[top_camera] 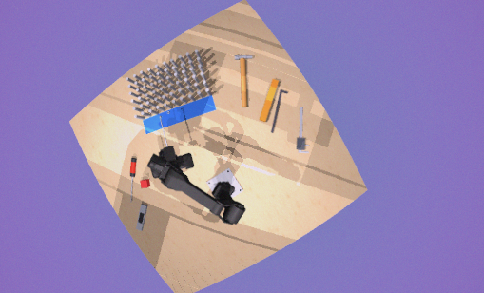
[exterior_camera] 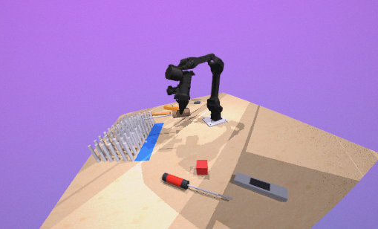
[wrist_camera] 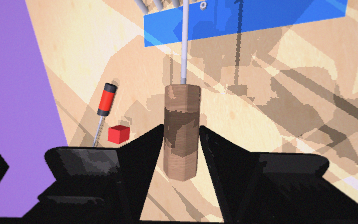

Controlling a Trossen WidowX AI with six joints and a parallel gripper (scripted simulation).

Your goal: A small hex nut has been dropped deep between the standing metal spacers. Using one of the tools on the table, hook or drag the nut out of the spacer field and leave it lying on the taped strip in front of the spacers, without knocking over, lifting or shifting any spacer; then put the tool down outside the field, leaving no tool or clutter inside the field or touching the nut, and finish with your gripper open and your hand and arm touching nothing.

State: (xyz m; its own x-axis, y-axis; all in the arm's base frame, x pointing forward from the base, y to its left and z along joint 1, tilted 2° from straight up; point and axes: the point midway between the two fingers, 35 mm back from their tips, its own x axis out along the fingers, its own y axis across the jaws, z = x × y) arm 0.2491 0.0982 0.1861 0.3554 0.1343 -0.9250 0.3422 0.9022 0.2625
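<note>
Right now my gripper tip is 1 cm short of the red cube, 24 cm to the right of it and 14 cm above it. Also, from my gripper tip: flat grey bar: 12 cm behind, 39 cm to the left, 14 cm below; thin metal rod tool: 10 cm ahead, 4 cm to the right, 1 cm below; blue taped strip: 19 cm ahead, 12 cm to the right, 16 cm below.
</note>
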